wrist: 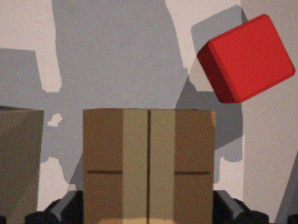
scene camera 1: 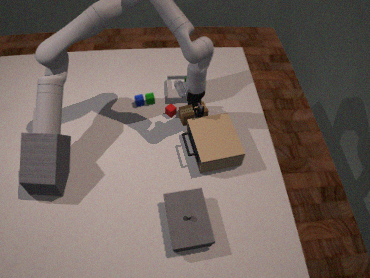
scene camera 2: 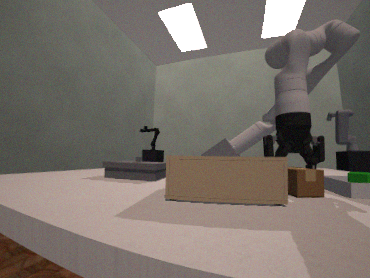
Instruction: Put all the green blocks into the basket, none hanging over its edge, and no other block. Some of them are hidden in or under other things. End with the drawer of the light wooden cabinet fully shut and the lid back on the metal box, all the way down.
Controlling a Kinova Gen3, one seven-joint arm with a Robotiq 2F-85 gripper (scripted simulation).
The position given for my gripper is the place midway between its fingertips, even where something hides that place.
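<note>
My gripper [scene camera 2: 294, 181] is visible, also as my gripper [wrist: 147, 208]. A cardboard box [scene camera 2: 309, 183] is present, with the wrist view showing the same cardboard box [wrist: 132, 158]. A light wooden cabinet [scene camera 2: 254, 180] is in the scene; the cabinet [scene camera 1: 215, 144] is visible there too. A red block [wrist: 248, 59] can be seen as well.
</note>
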